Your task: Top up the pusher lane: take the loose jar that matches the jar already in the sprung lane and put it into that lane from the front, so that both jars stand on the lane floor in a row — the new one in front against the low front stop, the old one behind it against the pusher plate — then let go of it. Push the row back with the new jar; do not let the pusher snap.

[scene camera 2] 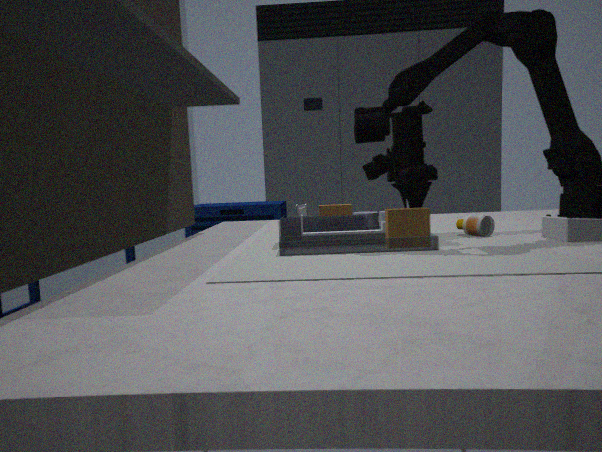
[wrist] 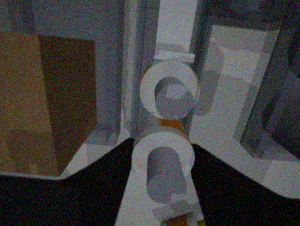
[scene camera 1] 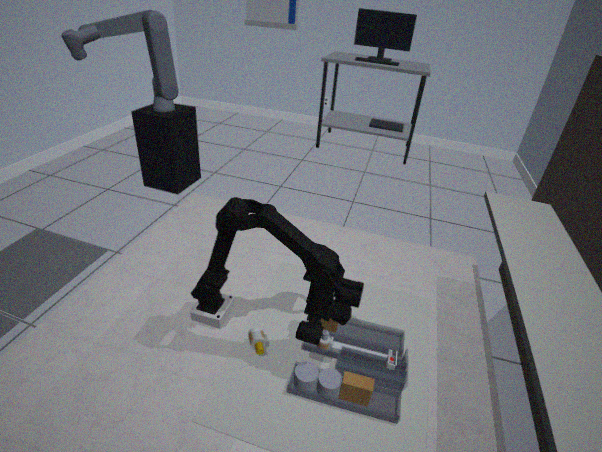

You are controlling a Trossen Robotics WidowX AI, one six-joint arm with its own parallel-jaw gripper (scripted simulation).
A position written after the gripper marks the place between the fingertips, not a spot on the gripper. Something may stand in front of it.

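Note:
Scene camera 2 shows the gripper (scene camera 2: 412, 217). In scene camera 1 there is a sprung lane (scene camera 1: 367, 364), and the gripper (scene camera 1: 311, 332) is visible as well. The wrist view, too, takes in the gripper (wrist: 161, 146).

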